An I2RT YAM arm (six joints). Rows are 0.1 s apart.
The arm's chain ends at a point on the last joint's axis. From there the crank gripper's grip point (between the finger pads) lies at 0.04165 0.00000 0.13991 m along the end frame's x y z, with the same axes.
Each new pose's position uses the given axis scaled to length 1; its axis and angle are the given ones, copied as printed.
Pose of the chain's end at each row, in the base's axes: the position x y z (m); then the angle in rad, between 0 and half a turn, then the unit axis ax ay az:
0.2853 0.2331 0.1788 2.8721 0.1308 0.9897 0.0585
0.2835 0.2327 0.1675 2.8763 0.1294 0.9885 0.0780
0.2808 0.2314 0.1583 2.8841 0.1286 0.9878 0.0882
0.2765 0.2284 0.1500 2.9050 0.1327 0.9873 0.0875
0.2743 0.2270 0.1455 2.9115 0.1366 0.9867 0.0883
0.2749 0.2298 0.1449 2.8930 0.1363 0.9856 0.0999
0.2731 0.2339 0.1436 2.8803 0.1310 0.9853 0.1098
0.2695 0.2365 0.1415 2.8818 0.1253 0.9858 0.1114
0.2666 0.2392 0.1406 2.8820 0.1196 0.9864 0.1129
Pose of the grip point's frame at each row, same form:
0.2855 0.2554 0.0345 2.8721 0.1308 0.9897 0.0585
0.2837 0.2605 0.0242 2.8763 0.1294 0.9885 0.0780
0.2802 0.2621 0.0156 2.8841 0.1286 0.9878 0.0882
0.2730 0.2595 0.0074 2.9050 0.1327 0.9873 0.0875
0.2701 0.2586 0.0030 2.9115 0.1366 0.9867 0.0883
0.2737 0.2643 0.0031 2.8930 0.1363 0.9856 0.0999
0.2738 0.2707 0.0023 2.8803 0.1310 0.9853 0.1098
0.2698 0.2735 0.0003 2.8818 0.1253 0.9858 0.1114
0.2667 0.2764 -0.0006 2.8820 0.1196 0.9864 0.1129

